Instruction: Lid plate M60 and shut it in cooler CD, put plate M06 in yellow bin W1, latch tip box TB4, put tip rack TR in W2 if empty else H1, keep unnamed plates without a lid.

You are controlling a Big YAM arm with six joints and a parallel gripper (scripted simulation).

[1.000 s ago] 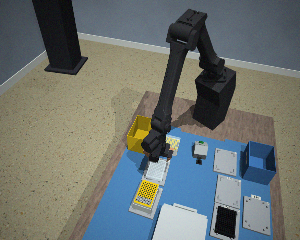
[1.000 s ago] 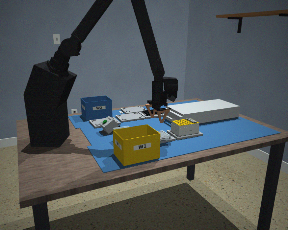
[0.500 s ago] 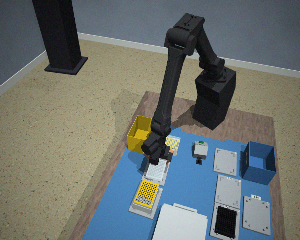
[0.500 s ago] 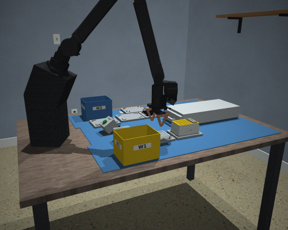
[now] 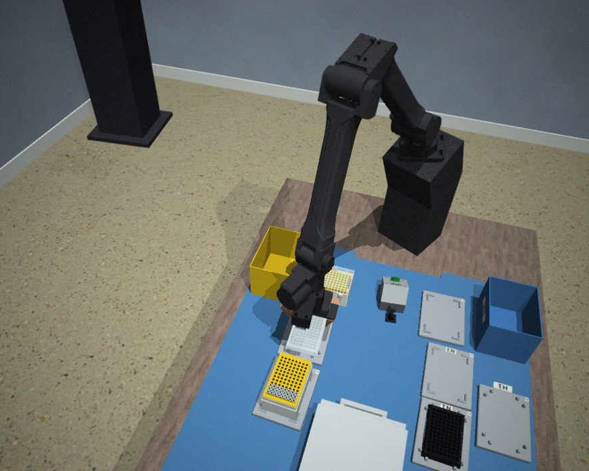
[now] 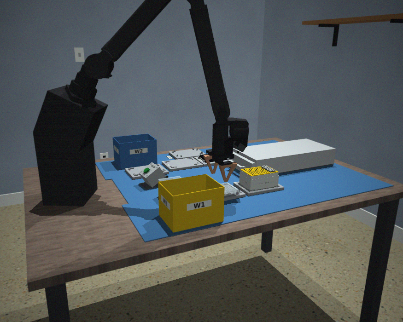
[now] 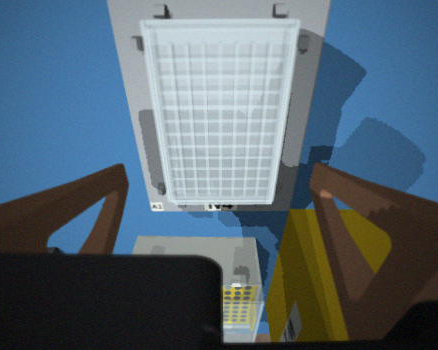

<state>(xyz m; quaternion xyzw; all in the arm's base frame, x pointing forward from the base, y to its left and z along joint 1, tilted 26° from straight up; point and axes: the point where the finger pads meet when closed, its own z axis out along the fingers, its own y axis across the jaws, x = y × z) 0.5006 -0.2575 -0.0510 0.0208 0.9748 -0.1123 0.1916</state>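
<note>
Now: the clear assay plate M06 60 mm below my hand. The rest, counted from my hand: nest N2: 180 mm ahead, 20 mm to the right, 70 mm below; then tip rack TR: 170 mm ahead, 30 mm to the right, 20 mm below; then nest N4: 70 mm below.
</note>
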